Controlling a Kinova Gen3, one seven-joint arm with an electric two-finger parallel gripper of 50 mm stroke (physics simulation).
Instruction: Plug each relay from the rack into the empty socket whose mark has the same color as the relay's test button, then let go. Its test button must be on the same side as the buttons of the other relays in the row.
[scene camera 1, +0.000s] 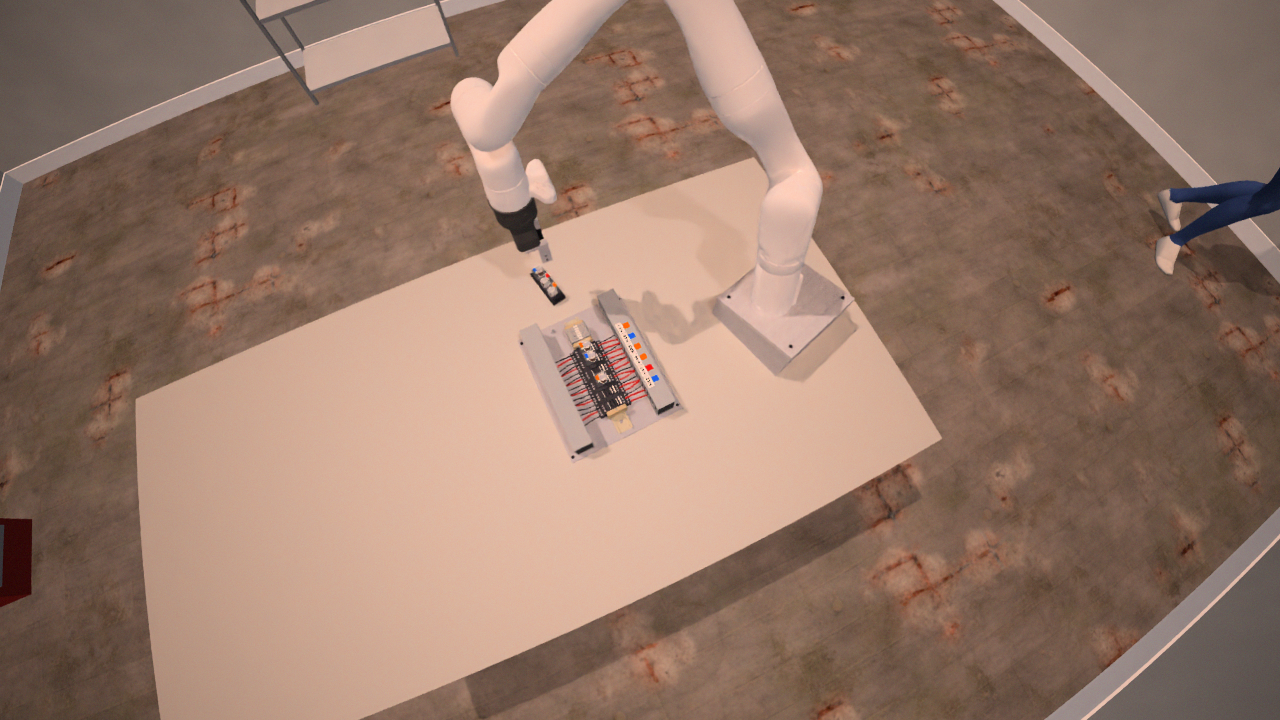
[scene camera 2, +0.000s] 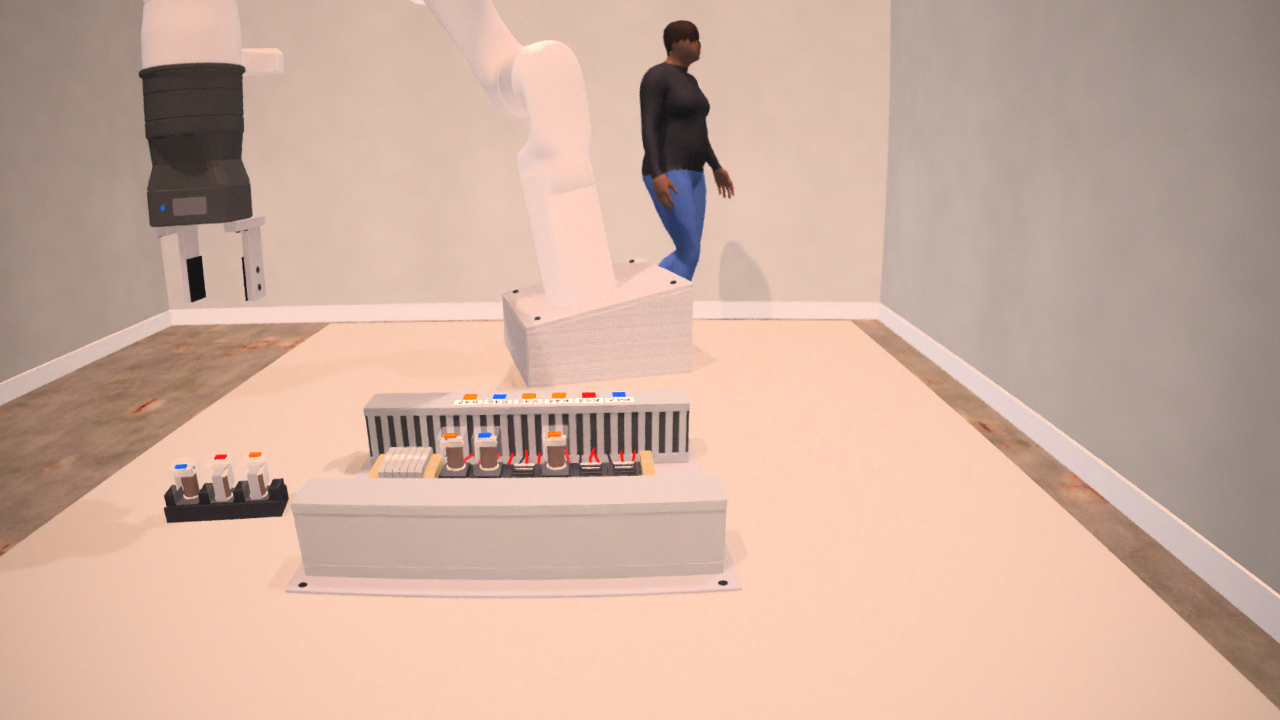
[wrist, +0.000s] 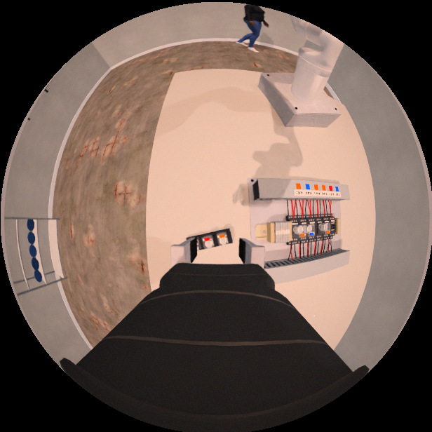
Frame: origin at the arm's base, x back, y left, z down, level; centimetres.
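Seen in the pictures: gripper, fingertip midpoint: (scene camera 1: 542, 249) (scene camera 2: 225, 299); arm's base, link origin: (scene camera 1: 770, 300) (scene camera 2: 581, 295).
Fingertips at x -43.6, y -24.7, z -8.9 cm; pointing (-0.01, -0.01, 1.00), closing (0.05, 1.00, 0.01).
Note:
Pixels of each thing's top centre, then the offset from my fingertips to it.
- black rack, top centre: (scene camera 2: 223, 486) (scene camera 1: 546, 282) dx -1.7, dy -2.2, dz +16.1 cm
- blue-button relay, top centre: (scene camera 2: 183, 461) (scene camera 1: 537, 268) dx -2.6, dy -5.3, dz +13.5 cm
- red-button relay, top centre: (scene camera 2: 218, 459) (scene camera 1: 544, 277) dx -1.7, dy -2.2, dz +13.5 cm
- orange-button relay, top centre: (scene camera 2: 253, 457) (scene camera 1: 551, 286) dx -0.8, dy +0.9, dz +13.5 cm
- slotted grey duct, top centre: (scene camera 2: 525, 398) (scene camera 1: 634, 345) dx +11.7, dy +22.7, dz +12.0 cm
My gripper (scene camera 1: 535, 256) (scene camera 2: 223, 298) (wrist: 217, 246) is open and empty, high above the black rack (scene camera 2: 223, 511). The rack holds a blue-button relay (scene camera 2: 186, 483), a red-button relay (scene camera 2: 221, 481) (wrist: 208, 243) and an orange-button relay (scene camera 2: 257, 478) (wrist: 223, 239), all upright. A finger mostly hides the blue one in the wrist view. In the socket row, relays stand in the first (scene camera 2: 454, 454), second (scene camera 2: 486, 454) and fourth (scene camera 2: 555, 454) sockets from the left. The empty third (scene camera 2: 523, 467), fifth (scene camera 2: 590, 467) and sixth (scene camera 2: 624, 467) sockets have orange, red and blue marks. Seated relays' buttons face away from the mark strip in the wrist view.
A slotted grey duct (scene camera 2: 528, 431) bearing the colored marks stands behind the row, and another grey duct (scene camera 2: 510, 537) stands in front. Pale terminal blocks (scene camera 2: 405, 461) sit at the row's left end. The arm's base (scene camera 1: 776, 315) (scene camera 2: 608, 335) stands behind the panel.

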